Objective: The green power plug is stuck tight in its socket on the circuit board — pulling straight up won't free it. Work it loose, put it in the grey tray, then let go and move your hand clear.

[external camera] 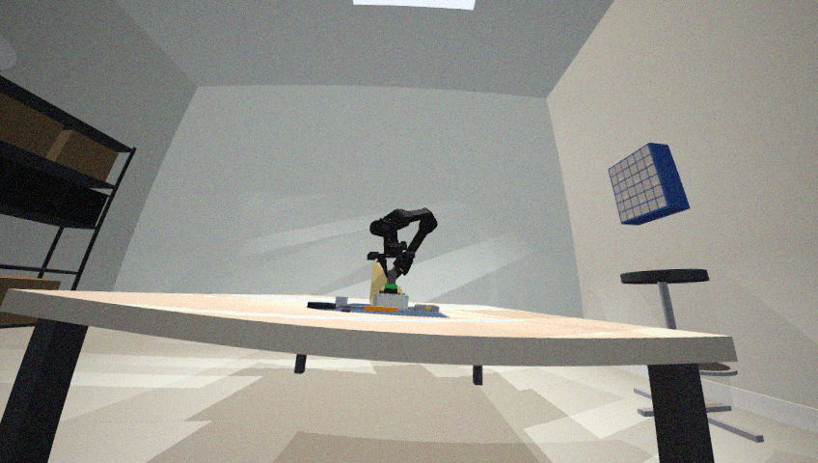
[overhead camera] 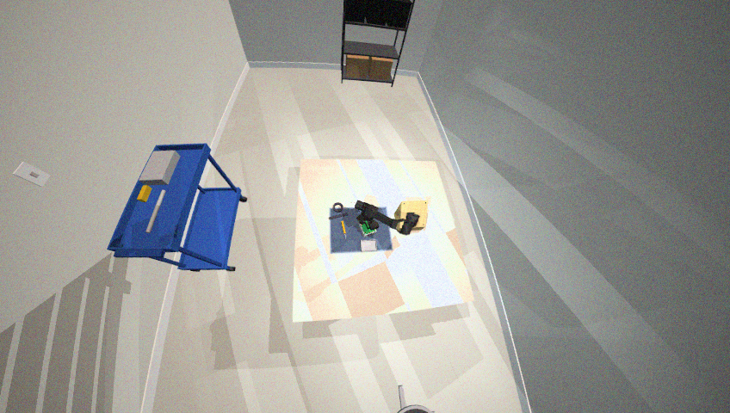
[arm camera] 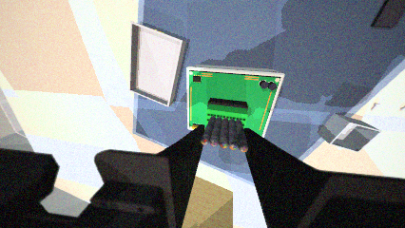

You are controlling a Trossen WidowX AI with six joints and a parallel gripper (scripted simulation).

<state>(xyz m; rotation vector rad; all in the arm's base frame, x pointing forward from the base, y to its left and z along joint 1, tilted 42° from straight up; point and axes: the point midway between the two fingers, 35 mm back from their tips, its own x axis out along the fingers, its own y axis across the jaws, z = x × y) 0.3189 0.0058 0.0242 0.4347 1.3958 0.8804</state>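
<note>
The green power plug lies 3 cm below my gripper tip. Also, from my gripper tip: blue mat 5 cm ahead, 12 cm below; dark bar 21 cm ahead, 11 cm to the right, 11 cm below.
</note>
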